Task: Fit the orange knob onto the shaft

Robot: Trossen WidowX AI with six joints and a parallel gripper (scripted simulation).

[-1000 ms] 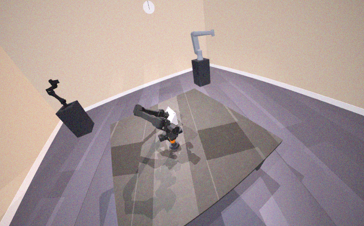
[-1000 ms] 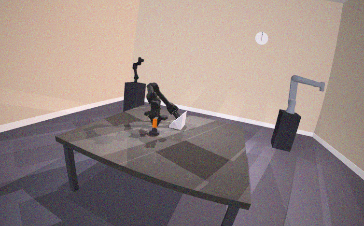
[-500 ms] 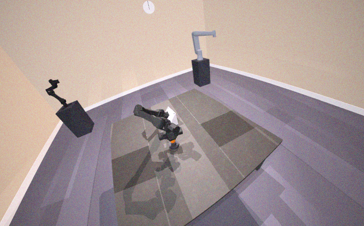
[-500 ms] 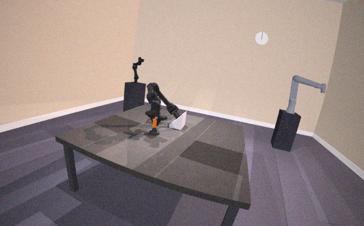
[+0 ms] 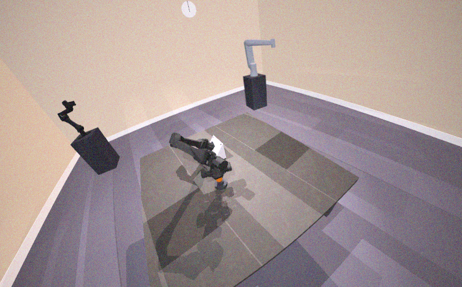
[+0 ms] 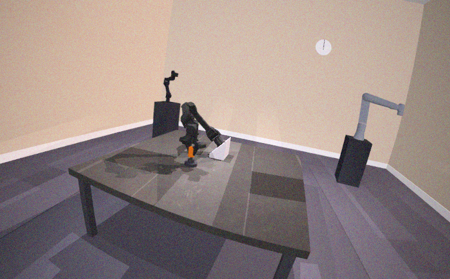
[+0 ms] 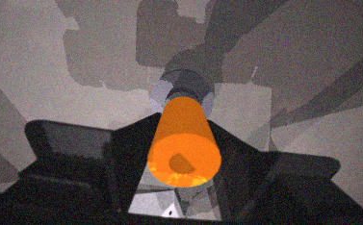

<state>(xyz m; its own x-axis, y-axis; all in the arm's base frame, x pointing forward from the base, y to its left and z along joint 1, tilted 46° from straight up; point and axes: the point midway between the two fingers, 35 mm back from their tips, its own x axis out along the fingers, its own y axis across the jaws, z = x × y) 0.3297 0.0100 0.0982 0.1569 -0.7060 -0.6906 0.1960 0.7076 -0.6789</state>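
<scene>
The orange knob lies 2 cm above my gripper tip. From my gripper tip the other things lie so: round pedestal (4 cm below).
</scene>
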